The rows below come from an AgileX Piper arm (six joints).
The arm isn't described. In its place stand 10 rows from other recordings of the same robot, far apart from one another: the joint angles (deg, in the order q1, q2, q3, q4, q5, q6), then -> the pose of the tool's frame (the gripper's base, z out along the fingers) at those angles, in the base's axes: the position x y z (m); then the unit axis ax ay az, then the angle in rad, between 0 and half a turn.
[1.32, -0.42, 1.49, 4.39, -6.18, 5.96] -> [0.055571 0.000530 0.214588 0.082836 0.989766 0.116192 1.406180]
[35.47, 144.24, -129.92, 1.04, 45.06, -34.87] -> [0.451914 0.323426 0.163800 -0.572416 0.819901 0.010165 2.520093]
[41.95, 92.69, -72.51, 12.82, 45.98, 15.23] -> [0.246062 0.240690 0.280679 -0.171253 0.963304 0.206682 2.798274]
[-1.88, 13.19, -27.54, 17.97, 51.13, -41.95] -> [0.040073 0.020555 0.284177 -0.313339 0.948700 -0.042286 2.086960]
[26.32, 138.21, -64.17, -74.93, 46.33, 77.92] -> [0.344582 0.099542 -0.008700 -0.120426 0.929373 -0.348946 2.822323]
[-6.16, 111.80, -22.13, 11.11, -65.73, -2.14] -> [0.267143 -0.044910 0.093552 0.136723 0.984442 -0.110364 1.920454]
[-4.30, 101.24, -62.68, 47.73, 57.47, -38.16] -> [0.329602 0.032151 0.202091 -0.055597 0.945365 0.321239 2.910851]
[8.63, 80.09, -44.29, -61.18, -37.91, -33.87] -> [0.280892 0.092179 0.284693 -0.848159 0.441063 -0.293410 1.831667]
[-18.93, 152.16, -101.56, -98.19, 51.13, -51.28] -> [0.455932 -0.230504 0.023208 0.716205 -0.519787 0.465695 2.419493]
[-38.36, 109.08, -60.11, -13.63, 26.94, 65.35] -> [0.272406 -0.227987 0.133821 0.722505 0.690685 -0.030674 2.786653]
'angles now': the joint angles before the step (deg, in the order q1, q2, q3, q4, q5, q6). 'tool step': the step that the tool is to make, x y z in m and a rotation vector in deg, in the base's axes. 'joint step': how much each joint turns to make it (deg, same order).
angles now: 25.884, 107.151, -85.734, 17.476, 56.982, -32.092
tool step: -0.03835, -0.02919, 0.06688, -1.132, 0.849, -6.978
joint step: -0.940, -11.276, 0.000, -4.358, 10.505, 10.334
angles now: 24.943, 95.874, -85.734, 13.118, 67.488, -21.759
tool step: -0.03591, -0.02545, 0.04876, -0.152, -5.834, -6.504
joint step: -0.106, -10.122, 1.209, -5.247, 2.446, 7.501
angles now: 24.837, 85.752, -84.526, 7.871, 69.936, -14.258
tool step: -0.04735, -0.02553, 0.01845, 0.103, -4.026, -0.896
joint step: -0.109, -11.202, 6.984, -1.910, 0.441, 0.720
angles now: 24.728, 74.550, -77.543, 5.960, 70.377, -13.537
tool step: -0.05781, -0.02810, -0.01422, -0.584, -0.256, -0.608
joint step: 0.000, -13.270, 12.768, -0.914, 0.463, 0.590
